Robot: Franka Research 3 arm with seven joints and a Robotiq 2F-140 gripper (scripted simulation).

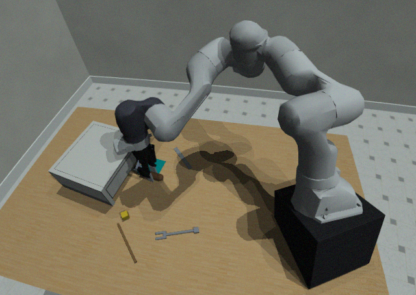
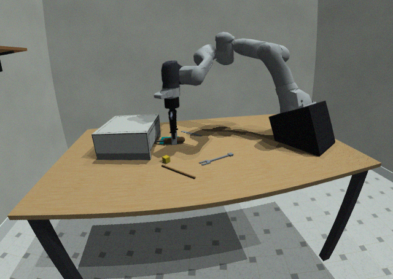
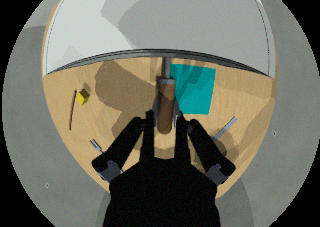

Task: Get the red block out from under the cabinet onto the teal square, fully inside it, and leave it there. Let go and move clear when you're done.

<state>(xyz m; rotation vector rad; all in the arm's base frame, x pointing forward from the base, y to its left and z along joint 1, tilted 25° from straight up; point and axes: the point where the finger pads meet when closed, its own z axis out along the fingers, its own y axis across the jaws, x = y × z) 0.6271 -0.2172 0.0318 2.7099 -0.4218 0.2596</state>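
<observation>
The teal square lies 20 mm ahead of my hand, 60 mm to the right of it and 30 mm below it. Also, from my hand: grey hook tool 110 mm ahead, 80 mm to the right, 20 mm below; yellow cube 90 mm ahead, 190 mm to the left, 20 mm below; flat grey bar 130 mm behind, 110 mm to the right, 30 mm below.
</observation>
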